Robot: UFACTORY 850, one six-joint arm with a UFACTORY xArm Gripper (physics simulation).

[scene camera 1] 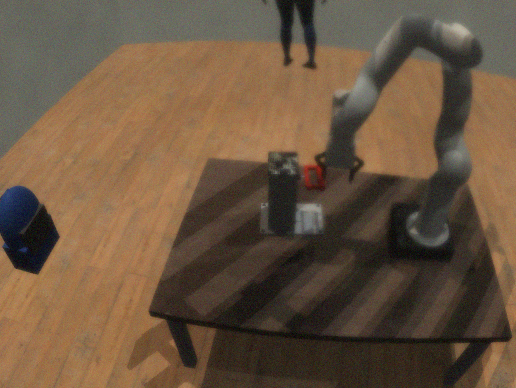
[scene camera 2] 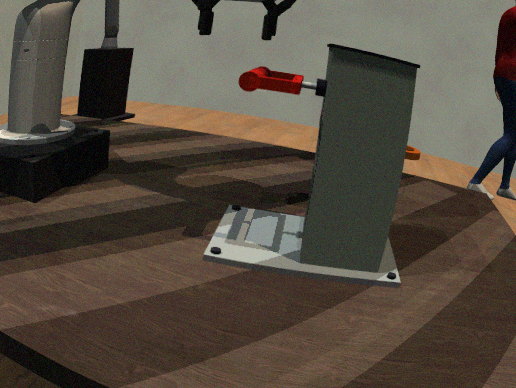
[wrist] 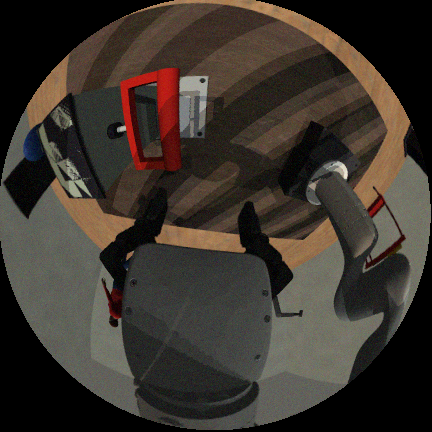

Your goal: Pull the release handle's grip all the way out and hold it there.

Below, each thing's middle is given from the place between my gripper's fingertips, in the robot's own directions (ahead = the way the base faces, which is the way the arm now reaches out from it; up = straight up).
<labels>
I see the pale base plate (scene camera 2: 254, 239) 160 mm ahead of my hand, 30 mm to the right of it and 250 mm below it.
</labels>
